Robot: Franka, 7 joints.
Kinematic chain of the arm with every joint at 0, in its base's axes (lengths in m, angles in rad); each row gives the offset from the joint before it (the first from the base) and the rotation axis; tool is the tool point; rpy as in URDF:
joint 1: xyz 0 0 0.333 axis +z
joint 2: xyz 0 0 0 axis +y
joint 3: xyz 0 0 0.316 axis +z
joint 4: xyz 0.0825 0 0 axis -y
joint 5: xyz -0.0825 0 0.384 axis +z
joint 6: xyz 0 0 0 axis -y
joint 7: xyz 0.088 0 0 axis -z
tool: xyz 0 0 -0.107 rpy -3.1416 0 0
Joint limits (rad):
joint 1: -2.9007..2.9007
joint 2: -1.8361..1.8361
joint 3: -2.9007..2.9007
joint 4: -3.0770..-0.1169
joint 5: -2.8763..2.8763
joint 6: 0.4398..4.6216
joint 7: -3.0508..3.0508
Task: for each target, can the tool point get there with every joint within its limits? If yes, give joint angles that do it. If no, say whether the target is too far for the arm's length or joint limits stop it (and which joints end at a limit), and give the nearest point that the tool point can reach.
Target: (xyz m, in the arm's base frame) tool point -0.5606 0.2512 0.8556
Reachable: yes | joints 1.7840 0.5506 1.5435 -1.0294 -0.8334 2.2229 -0.6132
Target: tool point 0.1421 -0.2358 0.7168
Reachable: yes | joints -0.3922 -1.1453 -0.3437 -2.4720 -1.3096 2.4127 1.5493
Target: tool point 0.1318 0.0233 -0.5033
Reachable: no: joint limits stop it (at a limit: joint 2) | nearest point 0.1657 0.0293 -0.3482 | short by 0.159 m
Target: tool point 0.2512 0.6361 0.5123
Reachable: yes | joints -1.1826 -0.4124 2.3016 -1.6509 -1.7353 2.2123 1.8046
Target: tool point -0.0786 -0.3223 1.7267
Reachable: no: too far | nearest point -0.0471 -0.1930 1.1676 | short by 0.575 m
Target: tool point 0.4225 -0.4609 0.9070
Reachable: yes | joints 2.1272 -1.0713 -0.4321 -0.4128 -0.5873 2.2303 1.1459
